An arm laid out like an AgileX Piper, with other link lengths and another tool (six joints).
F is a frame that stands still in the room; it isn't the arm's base.
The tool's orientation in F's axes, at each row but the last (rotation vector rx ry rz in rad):
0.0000 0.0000 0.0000
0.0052 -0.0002 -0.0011
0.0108 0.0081 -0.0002
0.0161 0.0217 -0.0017
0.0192 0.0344 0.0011
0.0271 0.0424 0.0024
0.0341 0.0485 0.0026
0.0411 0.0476 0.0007
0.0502 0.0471 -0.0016
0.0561 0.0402 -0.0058
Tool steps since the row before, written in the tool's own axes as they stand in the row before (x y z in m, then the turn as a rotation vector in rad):
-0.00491 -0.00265 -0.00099 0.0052 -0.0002 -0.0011
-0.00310 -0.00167 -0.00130 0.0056 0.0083 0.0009
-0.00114 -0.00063 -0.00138 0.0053 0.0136 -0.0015
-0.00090 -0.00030 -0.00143 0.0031 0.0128 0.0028
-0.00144 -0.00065 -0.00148 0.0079 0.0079 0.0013
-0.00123 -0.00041 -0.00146 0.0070 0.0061 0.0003
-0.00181 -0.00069 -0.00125 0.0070 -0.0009 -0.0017
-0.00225 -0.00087 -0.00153 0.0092 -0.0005 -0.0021
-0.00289 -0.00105 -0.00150 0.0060 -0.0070 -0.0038
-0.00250 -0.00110 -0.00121 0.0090 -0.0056 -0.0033
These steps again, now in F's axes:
-0.00491 -0.00265 -0.00099 0.0052 -0.0002 -0.0011
-0.00310 -0.00166 -0.00131 0.0056 0.0083 0.0009
-0.00115 -0.00061 -0.00138 0.0053 0.0136 -0.0014
-0.00093 -0.00028 -0.00141 0.0032 0.0127 0.0029
-0.00149 -0.00062 -0.00144 0.0079 0.0079 0.0012
-0.00129 -0.00037 -0.00142 0.0070 0.0061 0.0002
-0.00187 -0.00065 -0.00118 0.0069 -0.0008 -0.0021
-0.00232 -0.00081 -0.00146 0.0091 -0.0004 -0.0026
-0.00296 -0.00097 -0.00141 0.0058 -0.0068 -0.0044
-0.00255 -0.00102 -0.00117 0.0088 -0.0054 -0.0040

